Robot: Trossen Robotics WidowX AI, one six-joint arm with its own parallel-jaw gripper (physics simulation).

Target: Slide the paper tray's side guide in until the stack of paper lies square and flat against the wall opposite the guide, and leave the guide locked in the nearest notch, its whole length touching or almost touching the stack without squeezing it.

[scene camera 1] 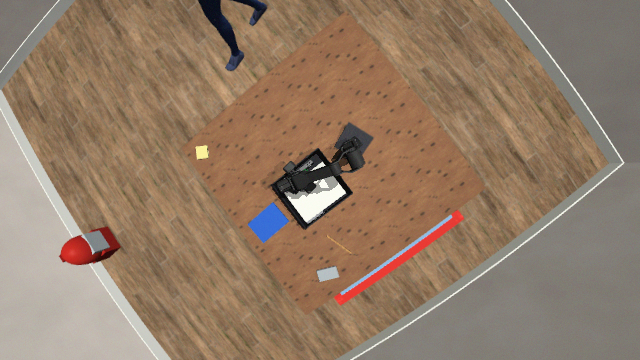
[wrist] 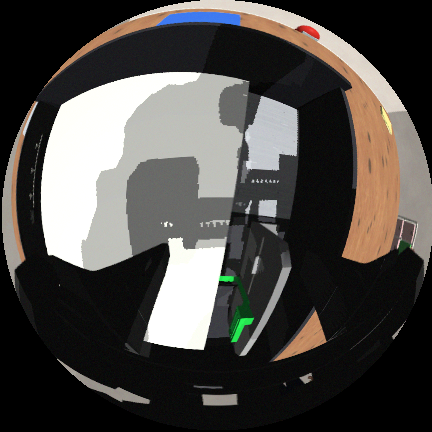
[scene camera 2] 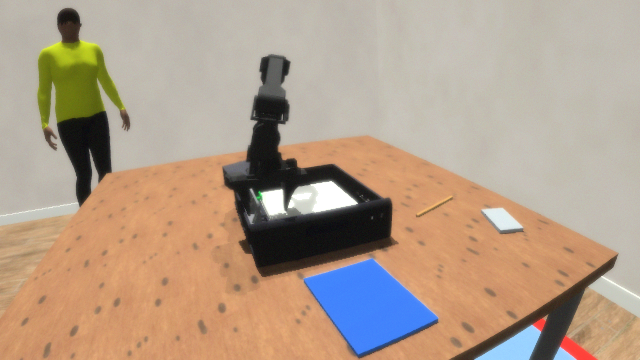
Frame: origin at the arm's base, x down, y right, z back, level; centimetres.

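Seen in the pictures: gripper, fingertip midpoint: (wrist: 234, 250) (scene camera 2: 267, 213); arm's base at its link origin: (scene camera 1: 354, 144).
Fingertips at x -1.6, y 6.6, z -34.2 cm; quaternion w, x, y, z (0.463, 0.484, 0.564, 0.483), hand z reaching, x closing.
Observation:
Pixels of each thing's top centre, then the offset from my fingertips to it.
- black paper tray at its top centre: (wrist: 72, 283) (scene camera 2: 301, 185) (scene camera 1: 311, 189) dx -4.9, dy -9.1, dz +0.6 cm
- paper at its top centre: (wrist: 91, 235) (scene camera 2: 311, 205) (scene camera 1: 314, 192) dx +0.5, dy -11.4, dz -0.1 cm
- grey side guide at its top centre: (wrist: 248, 330) (scene camera 2: 257, 193) dx -3.5, dy +0.8, dz +4.5 cm
- blue sheet at its top centre: (scene camera 2: 366, 298) (wrist: 194, 22) (scene camera 1: 267, 222) dx +3.8, dy -6.5, dz -33.5 cm
- pencil at its top centre: (scene camera 2: 435, 204) (scene camera 1: 339, 244) dx +3.9, dy -43.6, dz -10.3 cm
- pale grey slab at its top centre: (scene camera 2: 501, 218) (scene camera 1: 327, 274) dx +3.6, dy -52.5, dz -27.2 cm
- yellow pad at its top centre: (wrist: 387, 119) (scene camera 1: 201, 152) dx +3.5, dy +53.0, dz -35.9 cm
The black paper tray (scene camera 1: 328, 211) (scene camera 2: 325, 232) (wrist: 320, 165) holds a white stack of paper (scene camera 1: 317, 205) (scene camera 2: 336, 192) (wrist: 75, 175), partly in the arm's shadow. In the wrist view its left edge runs along the wall opposite the guide; whether it touches is unclear. The grey side guide (scene camera 2: 256, 205) (wrist: 267, 272) stands upright on the other side, its green latch (wrist: 241, 322) facing the stack. A strip of tray floor shows between guide and stack at the latch. My gripper (scene camera 1: 299, 179) (scene camera 2: 270, 204) (wrist: 234, 250) is open and empty above the guide and the stack's near edge, one finger over the paper.
A blue sheet (scene camera 1: 268, 222) (scene camera 2: 370, 305) (wrist: 200, 19) lies beside the tray. A pencil (scene camera 1: 340, 244) (scene camera 2: 435, 206) and a pale grey slab (scene camera 1: 328, 274) (scene camera 2: 502, 220) lie beyond its opposite-wall side. A yellow pad (scene camera 1: 202, 152) (wrist: 386, 120) lies near a table corner.

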